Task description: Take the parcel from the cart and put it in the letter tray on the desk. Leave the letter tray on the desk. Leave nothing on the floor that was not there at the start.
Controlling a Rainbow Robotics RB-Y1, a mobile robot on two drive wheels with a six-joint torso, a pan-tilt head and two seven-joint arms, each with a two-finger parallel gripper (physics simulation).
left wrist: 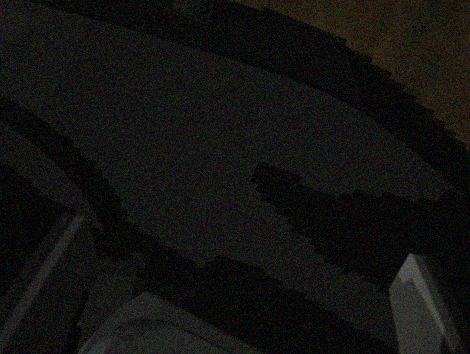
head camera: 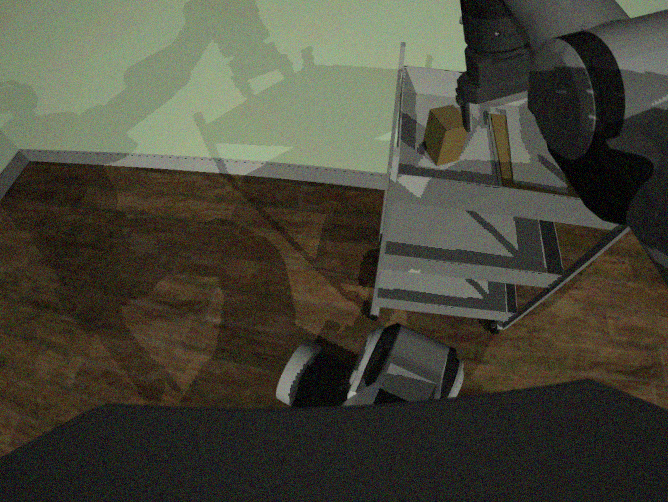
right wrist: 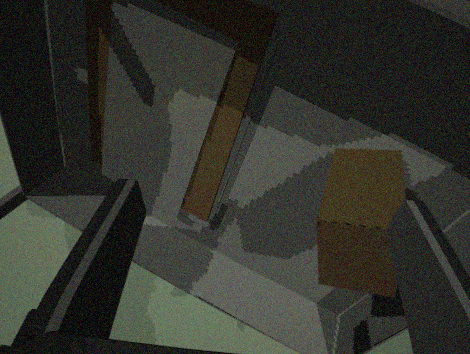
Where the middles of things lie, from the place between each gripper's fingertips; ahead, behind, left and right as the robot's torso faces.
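The brown parcel (head camera: 445,135) is 60 mm to the left of my right hand, 70 mm ahead of it and 100 mm below it. I can see a brown strip (head camera: 499,124) as well, and that is 140 mm to the right of my right hand, 130 mm below it and 50 mm ahead.
Counted from my left hand, the brown parcel is 47 cm to the right, 44 cm above and 65 cm ahead. The brown strip is 63 cm ahead of my left hand, 40 cm above it and 66 cm to the right of it.
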